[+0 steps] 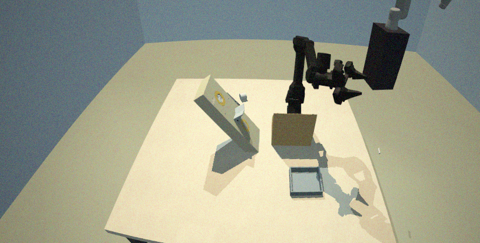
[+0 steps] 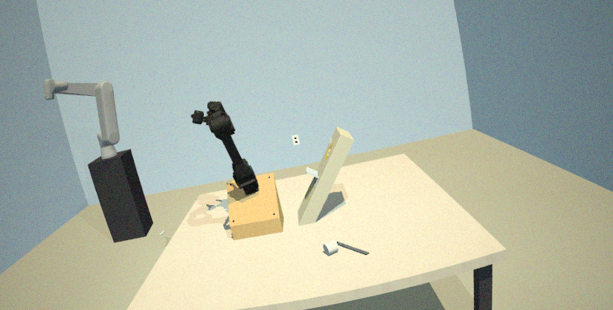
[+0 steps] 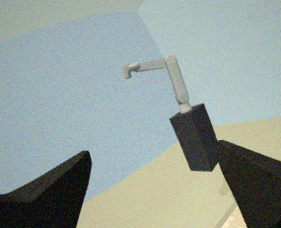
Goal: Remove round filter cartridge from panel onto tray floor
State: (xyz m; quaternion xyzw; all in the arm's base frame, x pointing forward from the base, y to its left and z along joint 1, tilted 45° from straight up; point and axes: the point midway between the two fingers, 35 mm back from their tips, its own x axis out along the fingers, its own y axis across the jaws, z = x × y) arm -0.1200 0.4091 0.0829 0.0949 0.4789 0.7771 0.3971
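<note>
My gripper tip is now 570 mm short of the round white filter cartridge, 310 mm to the left of it and 250 mm above it. The rest, counted from my gripper tip: small white cylinder (430 mm ahead, 680 mm to the right, 500 mm below); then grey-blue tray (170 mm ahead, 30 mm to the left, 510 mm below).
</note>
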